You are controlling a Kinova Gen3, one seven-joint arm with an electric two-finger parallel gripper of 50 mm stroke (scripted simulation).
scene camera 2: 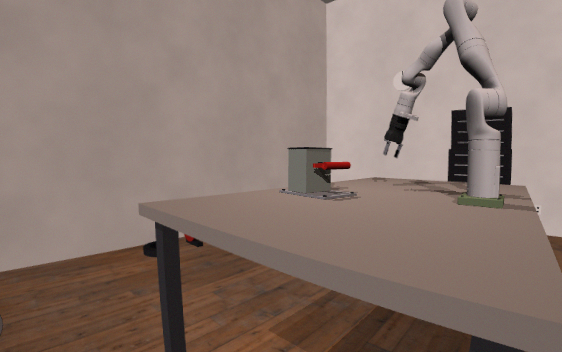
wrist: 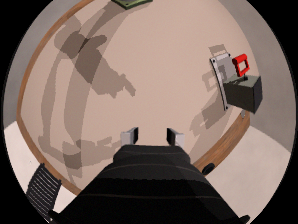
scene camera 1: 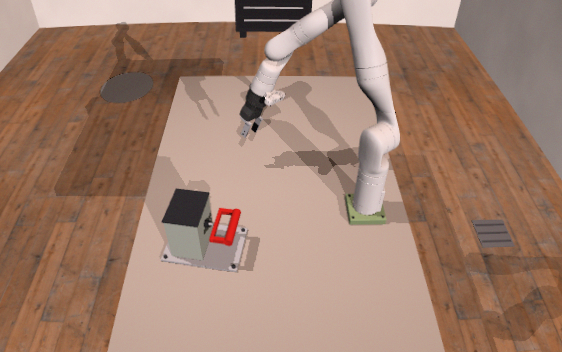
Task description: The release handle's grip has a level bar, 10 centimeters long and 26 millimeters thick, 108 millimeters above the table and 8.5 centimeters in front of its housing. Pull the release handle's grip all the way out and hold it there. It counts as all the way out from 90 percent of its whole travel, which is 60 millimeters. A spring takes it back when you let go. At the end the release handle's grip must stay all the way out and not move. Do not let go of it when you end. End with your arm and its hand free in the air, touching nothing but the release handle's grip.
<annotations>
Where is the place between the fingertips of the gripper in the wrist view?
152, 133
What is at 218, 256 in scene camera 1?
A grey baseplate.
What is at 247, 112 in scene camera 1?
The gripper.
</annotations>
